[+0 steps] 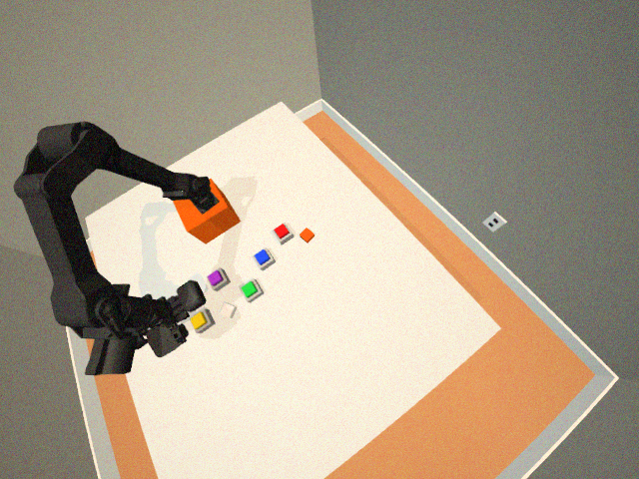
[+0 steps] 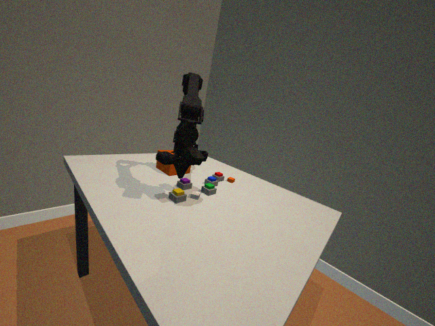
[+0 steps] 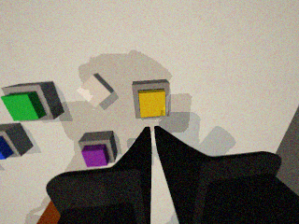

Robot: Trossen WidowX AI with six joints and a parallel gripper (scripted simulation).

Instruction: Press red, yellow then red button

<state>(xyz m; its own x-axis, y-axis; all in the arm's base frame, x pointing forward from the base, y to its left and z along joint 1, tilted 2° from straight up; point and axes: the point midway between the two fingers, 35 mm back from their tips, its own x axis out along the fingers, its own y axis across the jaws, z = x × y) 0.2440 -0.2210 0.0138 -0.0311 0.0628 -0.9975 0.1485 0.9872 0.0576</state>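
My gripper tip is 5 cm above the yellow button, 1 cm to the left of it and 1 cm short of it. The rest, counted from my gripper tip: green button: 15 cm to the left, 5 cm below, 4 cm ahead; then purple button: 10 cm to the left, 6 cm behind, 5 cm below; then white block: 8 cm below, 7 cm to the left, 3 cm ahead.
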